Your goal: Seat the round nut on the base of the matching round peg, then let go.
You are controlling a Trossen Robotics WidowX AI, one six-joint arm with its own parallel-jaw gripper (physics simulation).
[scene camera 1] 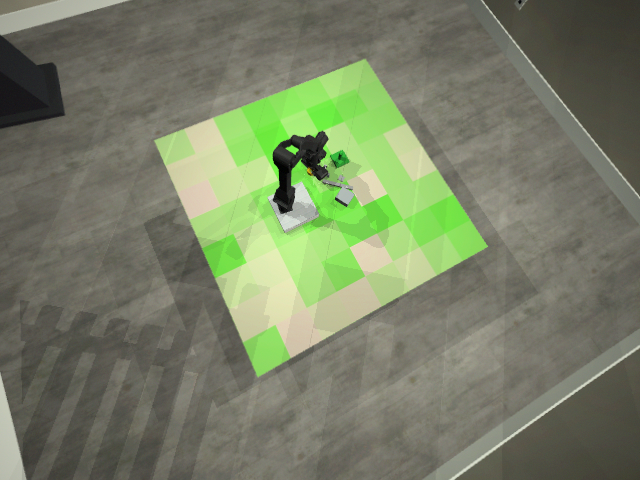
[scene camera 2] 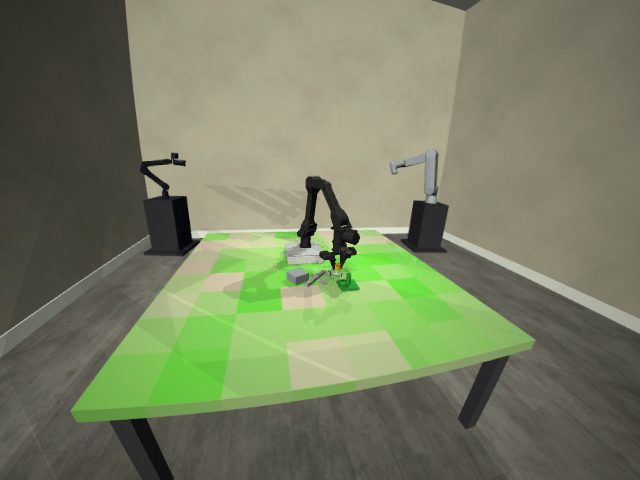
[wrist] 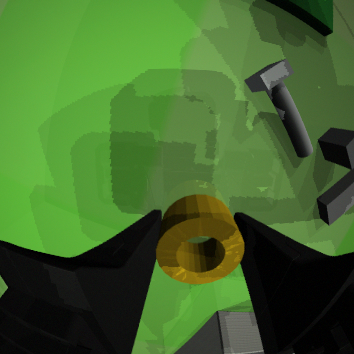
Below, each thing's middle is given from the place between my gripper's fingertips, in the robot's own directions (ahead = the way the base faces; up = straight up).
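Round nut [wrist: 193,215]: 1 cm above my hand. The grey bolt [wrist: 270,78] has my hand 7 cm short of it, 1 cm below it and 1 cm to the left of it.
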